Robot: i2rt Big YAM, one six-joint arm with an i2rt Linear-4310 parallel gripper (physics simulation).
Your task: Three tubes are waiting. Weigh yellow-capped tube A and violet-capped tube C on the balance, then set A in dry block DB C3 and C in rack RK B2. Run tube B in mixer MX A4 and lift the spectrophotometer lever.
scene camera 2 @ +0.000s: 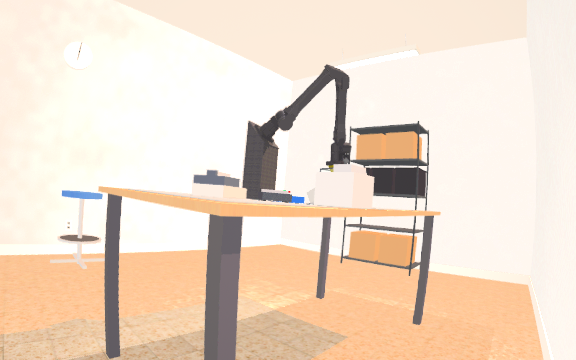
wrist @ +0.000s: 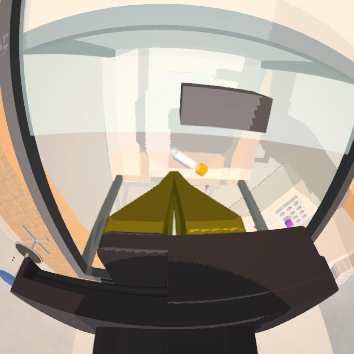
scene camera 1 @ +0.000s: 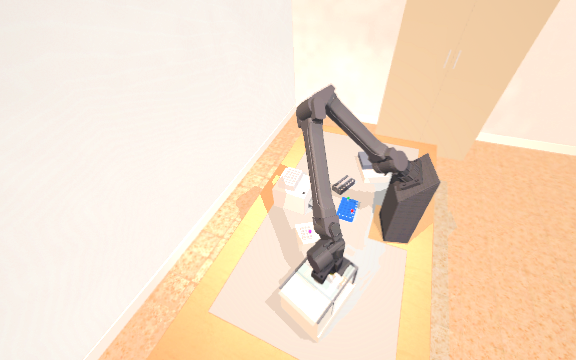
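Pixels of known places: gripper, between the fingertips: (wrist: 173,178) (scene camera 1: 331,273); arm's base, origin of its link: (scene camera 2: 263,134) (scene camera 1: 411,175).
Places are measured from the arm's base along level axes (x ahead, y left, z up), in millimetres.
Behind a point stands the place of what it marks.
Note:
My gripper (wrist: 173,178) {x 190, y 423, z -190 mm} (scene camera 2: 331,168) {x 190, y 423, z -190 mm} is shut and empty, pointing down over the glass-walled balance (scene camera 1: 300,295) {x 259, y 556, z -140 mm} (wrist: 17,100) {x 151, y 507, z -137 mm}. Tube A (wrist: 185,159) {x 197, y 402, z -255 mm}, clear with a yellow cap, lies on its side inside the balance, just beyond the fingertips in the wrist view and apart from them. Violet-capped tube C (scene camera 1: 310,231) (wrist: 288,223) stands in a white holed block (scene camera 1: 301,235) {x 378, y 257, z -286 mm} (wrist: 283,206) {x 337, y 261, z -281 mm} beside the balance. A blue rack (scene camera 1: 344,214) {x 227, y 40, z -319 mm} holds a green cap (scene camera 1: 348,198) {x 233, y -54, z -297 mm} and a red cap (scene camera 1: 352,211) {x 193, y 24, z -297 mm}; which tube is B I cannot tell.
A white box (scene camera 1: 290,199) {x 501, y 99, z -252 mm} (scene camera 2: 345,187) {x 569, y -82, z -273 mm} with a holed top stands by the table's edge. A black slotted block (scene camera 1: 344,185) {x 280, y -163, z -321 mm} and a white device with a dark lid (scene camera 1: 366,160) {x 204, y -359, z -269 mm} (scene camera 2: 216,180) {x 236, y -441, z -287 mm} stand further back. Dark balance frame bars (wrist: 111,200) {x 114, y 394, z -222 mm} (wrist: 252,205) {x 257, y 350, z -218 mm} flank the fingers.

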